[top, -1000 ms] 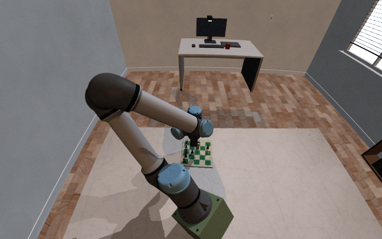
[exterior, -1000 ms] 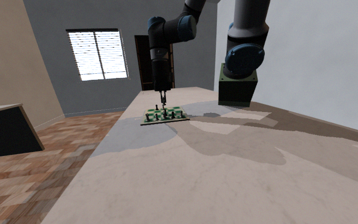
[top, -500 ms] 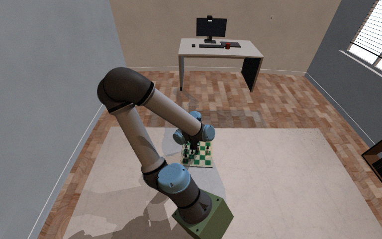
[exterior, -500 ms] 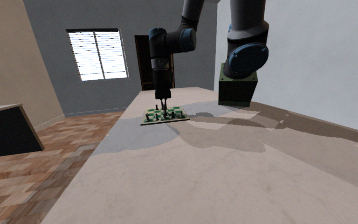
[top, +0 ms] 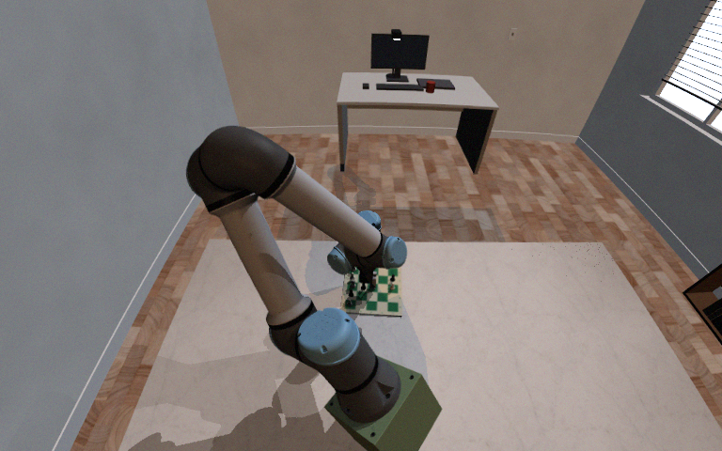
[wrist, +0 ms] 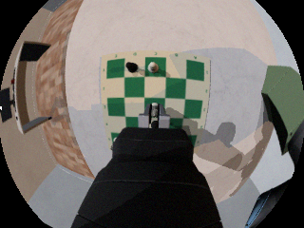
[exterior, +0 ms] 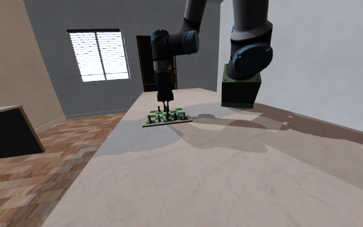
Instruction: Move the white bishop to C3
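Right now my hand is 10 mm above the pale piece. Round my hand: green-and-white chessboard: 40 mm below.
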